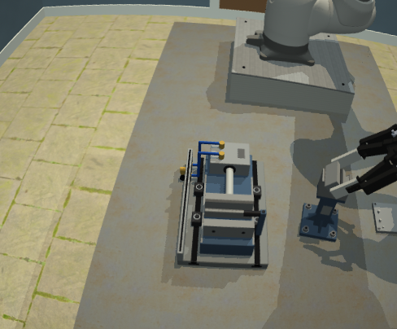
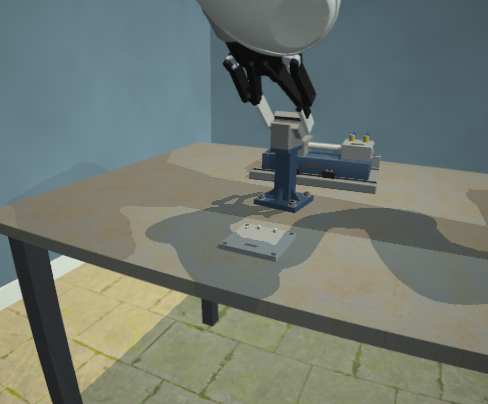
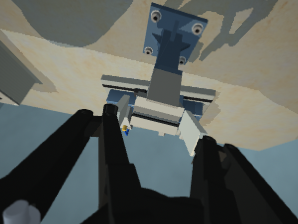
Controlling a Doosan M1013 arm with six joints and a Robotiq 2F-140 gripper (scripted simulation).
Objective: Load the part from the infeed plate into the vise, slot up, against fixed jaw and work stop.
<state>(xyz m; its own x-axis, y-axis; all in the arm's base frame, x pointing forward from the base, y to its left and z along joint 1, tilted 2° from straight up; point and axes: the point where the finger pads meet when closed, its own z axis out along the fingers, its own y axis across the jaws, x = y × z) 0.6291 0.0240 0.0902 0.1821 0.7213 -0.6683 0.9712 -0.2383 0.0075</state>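
My hand is 10 mm to the left of the part and 10 mm above it. Round my hand: work stop (190 mm to the right, 80 mm below, 40 mm ahead); then infeed plate (190 mm to the left, 170 mm below, 10 mm behind); then blue pedestal (120 mm below, 10 mm to the right).
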